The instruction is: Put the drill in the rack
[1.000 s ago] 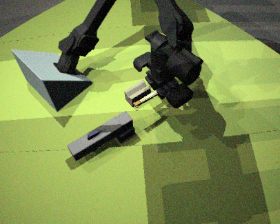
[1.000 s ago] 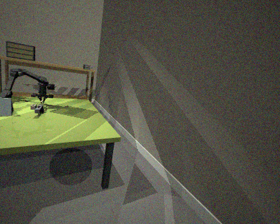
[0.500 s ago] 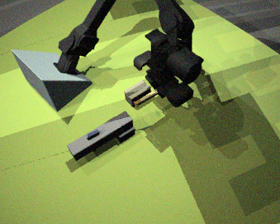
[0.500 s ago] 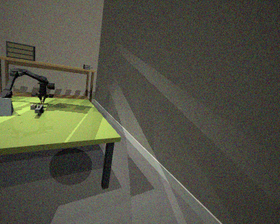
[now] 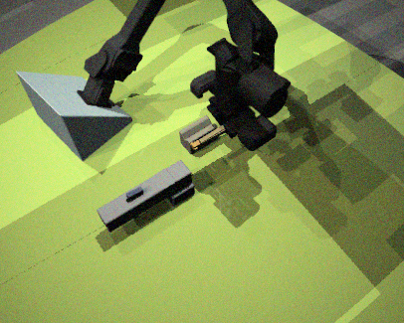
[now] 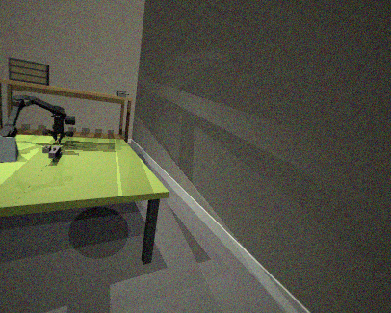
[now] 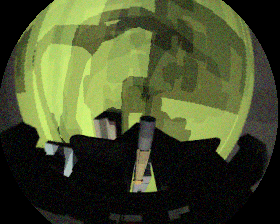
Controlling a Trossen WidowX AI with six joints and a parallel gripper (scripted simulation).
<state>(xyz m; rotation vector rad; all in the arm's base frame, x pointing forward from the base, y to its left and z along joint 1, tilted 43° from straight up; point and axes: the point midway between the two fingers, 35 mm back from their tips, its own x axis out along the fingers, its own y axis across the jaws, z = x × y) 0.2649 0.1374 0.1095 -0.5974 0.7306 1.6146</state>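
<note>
Now: the drill 4 cm to the right of my gripper tip and 3 cm above it. Round my gripper tip: rack 6 cm behind, 4 cm to the right, 3 cm below; then blue key 23 cm to the right, 1 cm ahead; then long grey housing 20 cm to the right, 1 cm below, 1 cm ahead.
</note>
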